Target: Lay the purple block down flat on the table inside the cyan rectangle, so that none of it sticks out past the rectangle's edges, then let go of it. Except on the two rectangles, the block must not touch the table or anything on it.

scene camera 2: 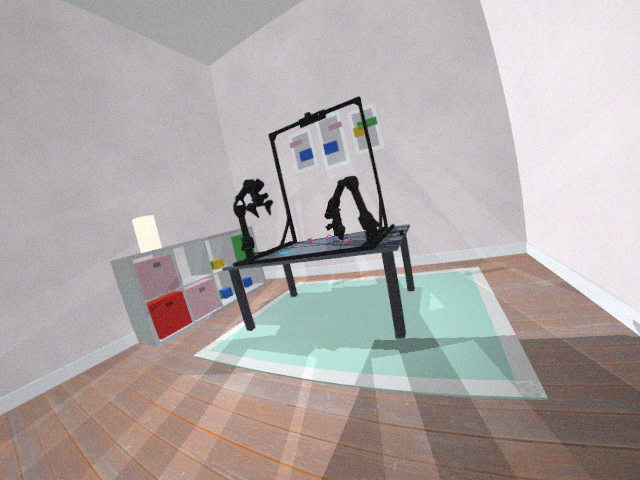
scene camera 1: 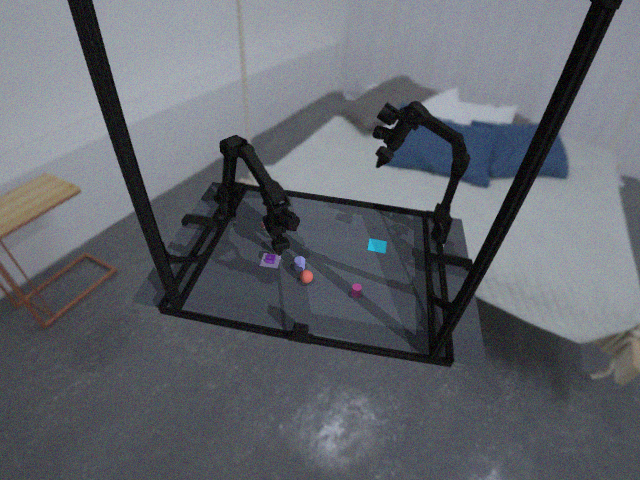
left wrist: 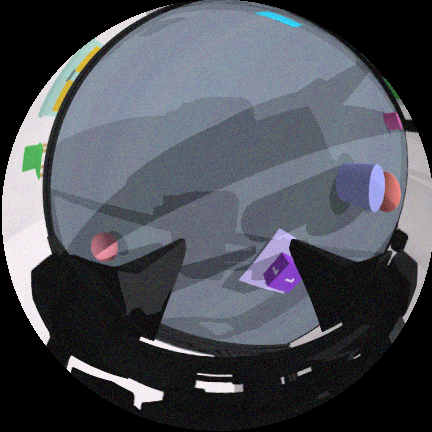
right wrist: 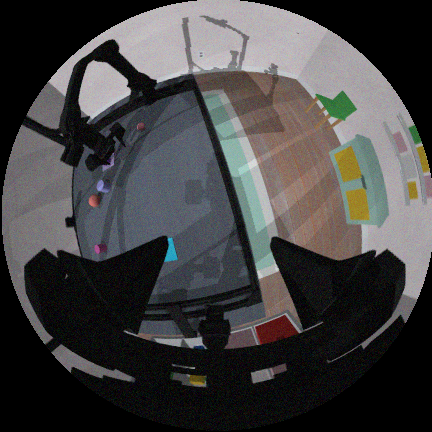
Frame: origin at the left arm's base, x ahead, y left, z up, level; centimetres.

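Seen in the pictures: left gripper, fingertip midpoint: (scene camera 2: 341, 240) (left wrist: 239, 244) (right wrist: 116, 154); right gripper, fingertip midpoint: (scene camera 2: 264, 216) (scene camera 1: 380, 162) (right wrist: 220, 241); left arm's base at its link origin: (scene camera 2: 373, 238) (scene camera 1: 227, 210) (right wrist: 150, 96); right arm's base at its link origin: (scene camera 2: 250, 257) (scene camera 1: 439, 237) (right wrist: 214, 311).
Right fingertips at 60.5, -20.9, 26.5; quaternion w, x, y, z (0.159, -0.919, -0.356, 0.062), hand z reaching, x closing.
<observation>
Pixels of each thing's top centre, then the offset from my right fingertips to it, as dx, dy, dz. "pt": a spot on its surface instead.
- small purple block at its top centre: (left wrist: 288, 279) (scene camera 1: 270, 257) -49.9, -12.6, -26.5
- pale lilac rectangle at a spot on its surface: (left wrist: 280, 238) pt -46.3, -11.6, -28.3
- cyan rectangle at a spot on its surface: (right wrist: 171, 250) (scene camera 1: 379, 241) pt -4.0, -16.2, -28.3
- periwinkle cylinder at its top centre: (left wrist: 377, 188) (scene camera 1: 299, 260) (right wrist: 99, 184) -40.4, -19.5, -24.3
- orange-red ball at its top centre: (scene camera 1: 306, 271) (right wrist: 89, 199) -40.3, -26.7, -23.4
- magenta cylinder at its top centre: (scene camera 1: 356, 286) (right wrist: 96, 248) -25.5, -38.3, -24.3
- pink ball at its top centre: (left wrist: 94, 254) (right wrist: 138, 123) -47.1, +7.0, -25.1
The small purple block (scene camera 1: 269, 258) (left wrist: 283, 276) rests on the pale lilac rectangle (scene camera 1: 264, 264) (left wrist: 280, 238), left of centre on the table in scene camera 1. The cyan rectangle (scene camera 1: 377, 245) (left wrist: 280, 19) (right wrist: 171, 250) lies bare toward the right in that view. My left gripper (scene camera 1: 279, 244) (left wrist: 239, 244) is open and empty, above the table near the block; in the left wrist view one fingertip covers part of the block's right side. My right gripper (scene camera 2: 262, 212) (right wrist: 220, 241) is open and empty, raised high and away from the block.
A periwinkle cylinder (scene camera 1: 299, 262) (left wrist: 356, 185) stands beside the lilac rectangle, with an orange-red ball (scene camera 1: 306, 276) (left wrist: 391, 192) close by. A magenta cylinder (scene camera 1: 356, 290) (right wrist: 100, 248) stands farther right in scene camera 1. A pink ball (left wrist: 104, 247) (right wrist: 141, 126) lies near the left arm.
</observation>
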